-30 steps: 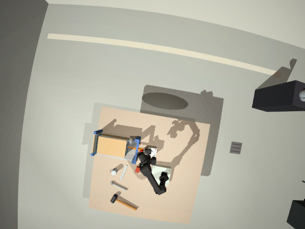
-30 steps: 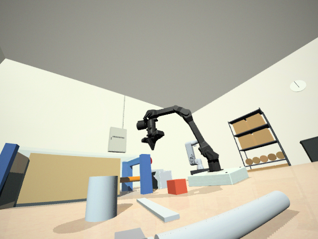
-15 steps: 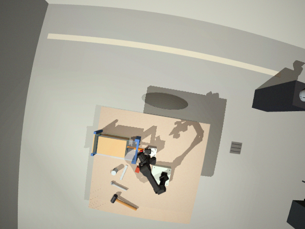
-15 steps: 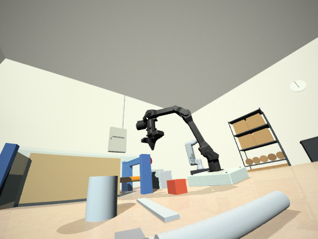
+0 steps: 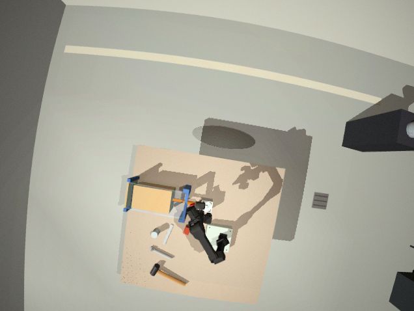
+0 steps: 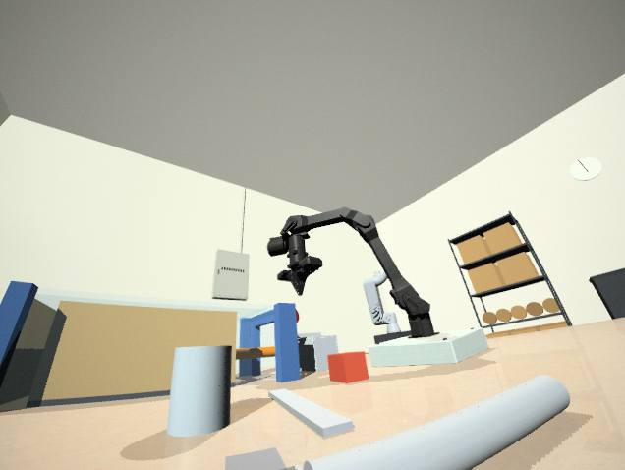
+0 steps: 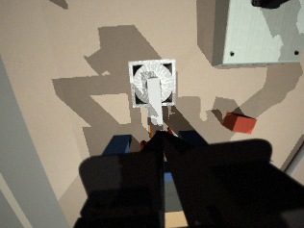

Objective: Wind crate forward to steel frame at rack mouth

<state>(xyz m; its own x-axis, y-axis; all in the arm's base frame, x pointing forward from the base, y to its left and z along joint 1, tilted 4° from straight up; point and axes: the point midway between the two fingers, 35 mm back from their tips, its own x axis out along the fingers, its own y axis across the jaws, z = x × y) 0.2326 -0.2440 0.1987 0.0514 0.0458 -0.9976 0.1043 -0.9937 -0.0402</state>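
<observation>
Right now my gripper tip is 5 cm short of the red knob, 1 cm to the right of it and 8 cm above it. From my gripper tip the other things lie so: winch crank handle: 2 cm ahead, 11 cm below; then winch: 6 cm behind, 1 cm to the right, 18 cm below; then blue frame: 11 cm ahead, 1 cm to the left, 11 cm below.
</observation>
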